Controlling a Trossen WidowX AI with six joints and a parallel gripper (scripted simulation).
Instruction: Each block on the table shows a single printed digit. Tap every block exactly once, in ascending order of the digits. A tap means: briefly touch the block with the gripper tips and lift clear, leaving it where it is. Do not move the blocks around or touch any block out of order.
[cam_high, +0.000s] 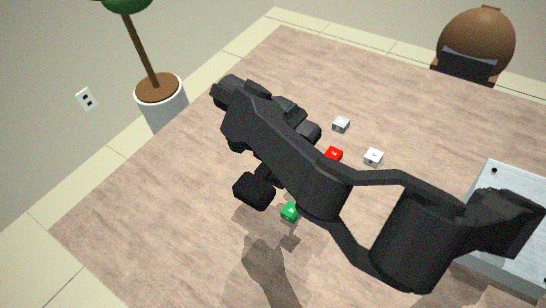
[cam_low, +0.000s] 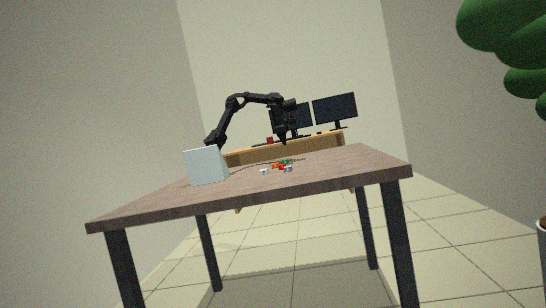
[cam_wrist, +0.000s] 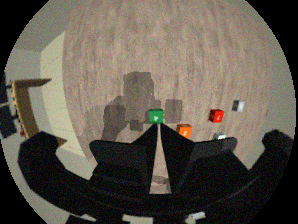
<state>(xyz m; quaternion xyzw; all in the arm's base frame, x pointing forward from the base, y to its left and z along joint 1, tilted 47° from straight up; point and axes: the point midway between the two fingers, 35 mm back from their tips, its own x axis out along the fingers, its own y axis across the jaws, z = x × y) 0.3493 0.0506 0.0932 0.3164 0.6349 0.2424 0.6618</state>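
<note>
The green block is 8 cm below my gripper tip and 2 cm behind it. Also, from my gripper tip: orange block: 8 cm below, 7 cm to the right, 6 cm behind; then white block: 20 cm to the right, 11 cm behind, 8 cm below; then red block: 17 cm to the right, 8 cm below, 3 cm behind.
</note>
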